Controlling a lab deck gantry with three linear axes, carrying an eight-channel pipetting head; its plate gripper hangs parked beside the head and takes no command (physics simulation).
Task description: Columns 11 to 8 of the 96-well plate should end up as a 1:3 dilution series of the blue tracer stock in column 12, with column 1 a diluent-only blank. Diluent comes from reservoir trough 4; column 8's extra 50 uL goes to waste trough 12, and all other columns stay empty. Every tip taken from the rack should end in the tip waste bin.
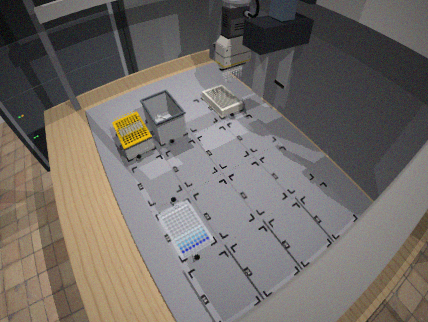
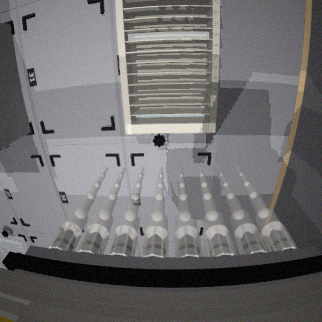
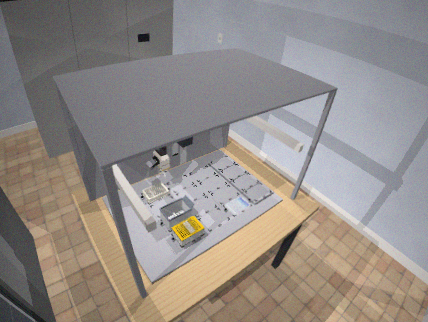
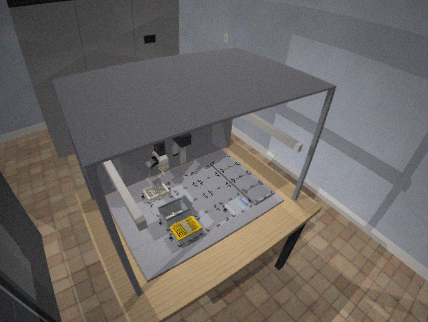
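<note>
The pipetting head (image 1: 232,47) is high at the back, beyond the white reservoir (image 1: 229,109) (image 2: 170,128). Eight tips (image 2: 160,216) are on its channels, apart from the reservoir. Trough 4 shows whitish liquid and trough 12 a pale blue strip. The 96-well plate (image 1: 185,222) (image 3: 236,205) (image 4: 238,205) shows dark blue column 12, then paler blues; its wells are small here. The grey waste bin (image 1: 172,131) holds loose tips. The yellow tip rack (image 1: 132,129) (image 3: 188,228) (image 4: 185,227) has pale tips midway. My plate gripper (image 1: 272,86) hangs open and empty beside the head.
The rack stands beside the bin on the left of the deck, with the reservoir at the back right. Black locating marks cover the deck (image 1: 240,220). A wooden border (image 1: 70,200) edges it. Corner posts (image 3: 314,145) (image 4: 314,145) carry the roof.
</note>
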